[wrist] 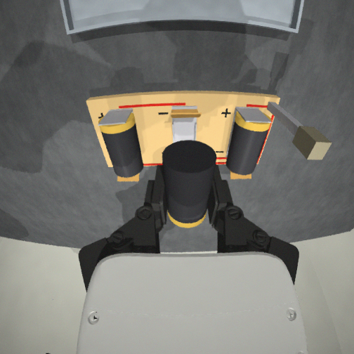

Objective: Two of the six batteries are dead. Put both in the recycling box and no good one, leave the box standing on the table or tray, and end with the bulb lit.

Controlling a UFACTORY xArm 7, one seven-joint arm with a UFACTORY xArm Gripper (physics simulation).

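Note:
My gripper point(186, 176) is shut on a black battery point(189, 175) with a yellow band at its near end. It holds the battery above the near edge of the tan battery board point(212, 132), in front of the middle slot, where a metal contact shows. A second battery point(122, 147) sits in the left slot and a third battery point(247, 147) sits in the right slot, both with yellow bands at the far end under metal contacts. The bulb and the other batteries do not show, and which batteries are dead cannot be told.
A pale grey tray or box point(182, 12) is cut off at the top edge of the view. A grey lever point(286, 116) with a brown block end point(311, 142) sticks out from the board's right side. The dark table point(45, 200) lies beneath.

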